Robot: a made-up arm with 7 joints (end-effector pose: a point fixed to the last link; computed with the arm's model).
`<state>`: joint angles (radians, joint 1 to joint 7).
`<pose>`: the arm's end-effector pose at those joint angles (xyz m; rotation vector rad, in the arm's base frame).
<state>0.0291 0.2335 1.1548 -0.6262 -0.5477 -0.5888 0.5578</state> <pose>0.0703 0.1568 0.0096 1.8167 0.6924 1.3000</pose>
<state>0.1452 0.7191 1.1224 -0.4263 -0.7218 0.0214 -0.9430</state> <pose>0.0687 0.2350 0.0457 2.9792 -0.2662 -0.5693</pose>
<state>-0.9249 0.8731 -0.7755 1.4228 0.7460 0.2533 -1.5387</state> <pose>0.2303 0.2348 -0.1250 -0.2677 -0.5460 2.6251</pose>
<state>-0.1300 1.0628 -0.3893 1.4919 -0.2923 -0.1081 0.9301</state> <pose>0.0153 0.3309 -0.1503 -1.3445 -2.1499 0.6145</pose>
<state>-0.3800 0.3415 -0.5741 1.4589 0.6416 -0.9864 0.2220</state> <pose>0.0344 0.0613 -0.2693 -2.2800 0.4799 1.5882</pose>
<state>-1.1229 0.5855 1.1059 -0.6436 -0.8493 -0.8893 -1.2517</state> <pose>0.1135 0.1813 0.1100 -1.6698 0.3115 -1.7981</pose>
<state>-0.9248 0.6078 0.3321 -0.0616 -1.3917 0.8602 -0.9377</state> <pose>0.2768 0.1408 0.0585 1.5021 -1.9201 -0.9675</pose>
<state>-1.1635 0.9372 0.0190 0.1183 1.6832 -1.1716 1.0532</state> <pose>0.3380 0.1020 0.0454 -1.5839 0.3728 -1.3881</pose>
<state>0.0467 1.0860 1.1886 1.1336 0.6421 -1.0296 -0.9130</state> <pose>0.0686 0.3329 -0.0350 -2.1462 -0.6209 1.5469</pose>
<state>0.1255 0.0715 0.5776 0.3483 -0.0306 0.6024 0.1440</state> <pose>0.0707 0.1058 -0.2232 1.0886 1.3938 -1.5453</pose>
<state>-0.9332 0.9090 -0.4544 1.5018 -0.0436 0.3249 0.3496</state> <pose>0.2270 0.2520 -0.1238 -1.7764 -2.0792 1.2641</pose>
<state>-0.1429 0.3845 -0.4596 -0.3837 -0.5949 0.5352 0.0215</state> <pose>0.1233 -0.0113 -0.0996 1.8604 -0.4406 -1.6774</pose>
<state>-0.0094 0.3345 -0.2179 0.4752 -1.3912 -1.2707 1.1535</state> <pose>0.0949 0.1345 -0.1870 0.6153 1.3026 0.3378</pose>
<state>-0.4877 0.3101 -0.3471 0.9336 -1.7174 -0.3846 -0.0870</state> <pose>0.1713 0.1076 -0.2221 1.0314 0.3250 -0.6933</pose>
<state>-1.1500 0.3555 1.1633 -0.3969 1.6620 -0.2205 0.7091</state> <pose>0.2613 0.1680 0.1387 -1.2774 -2.2290 -1.5621</pose>
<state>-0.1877 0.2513 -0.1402 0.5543 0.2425 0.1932 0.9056</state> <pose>0.1424 0.0168 -0.2441 2.3739 1.6202 -1.0008</pose>
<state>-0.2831 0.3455 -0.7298 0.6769 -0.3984 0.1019 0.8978</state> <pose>0.1070 0.0011 -0.2513 2.2197 1.2089 -1.4883</pose>
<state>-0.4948 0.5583 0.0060 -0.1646 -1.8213 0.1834 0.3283</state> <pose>0.2398 0.1095 -0.0346 1.0516 -0.4628 -0.8765</pose>
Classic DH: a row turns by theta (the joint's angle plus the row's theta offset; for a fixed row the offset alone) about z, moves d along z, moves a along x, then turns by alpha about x. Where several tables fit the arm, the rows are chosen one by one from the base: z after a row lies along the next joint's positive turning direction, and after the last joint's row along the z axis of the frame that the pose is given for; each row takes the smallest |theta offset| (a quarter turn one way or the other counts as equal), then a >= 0, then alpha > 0; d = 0 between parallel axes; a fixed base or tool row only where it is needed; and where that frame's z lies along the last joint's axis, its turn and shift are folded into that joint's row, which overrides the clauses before.
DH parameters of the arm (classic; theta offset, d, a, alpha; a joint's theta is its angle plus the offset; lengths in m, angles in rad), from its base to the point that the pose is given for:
base (fixed): -0.071 0.0731 0.0113 -1.3004
joint 1: -1.3111 0.026 -0.0064 -1.5708
joint 2: 1.2915 0.002 -0.015 1.5708
joint 3: 1.5708 -0.1936 0.0077 -1.5708
joint 4: 1.5708 -0.04 0.0343 1.5708
joint 5: 0 0.1361 -0.0308 -1.5708
joint 6: -1.5708 0.005 0.0472 1.5708
joint 7: -0.6567 0.027 -0.0057 2.1088
tool (fixed): -0.763 0.0316 0 0

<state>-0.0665 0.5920 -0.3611 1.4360 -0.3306 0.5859 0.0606</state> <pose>-0.0357 0.1955 -0.2396 0.4973 1.8561 -2.4723</pose>
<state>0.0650 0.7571 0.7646 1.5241 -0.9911 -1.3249 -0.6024</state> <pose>-0.0575 0.2653 -0.1347 2.2695 1.4645 -0.0923</pose>
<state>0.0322 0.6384 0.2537 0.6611 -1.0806 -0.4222 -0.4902</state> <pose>0.0646 0.2404 -0.1574 1.8797 0.3585 -0.6746</pose>
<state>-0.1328 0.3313 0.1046 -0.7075 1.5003 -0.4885 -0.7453</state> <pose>0.1417 0.0020 -0.0719 -1.7225 -0.2418 0.2915</pose>
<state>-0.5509 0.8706 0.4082 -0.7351 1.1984 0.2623 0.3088</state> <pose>0.2169 0.0844 0.0626 -1.8765 -1.2718 -1.3948</pose>
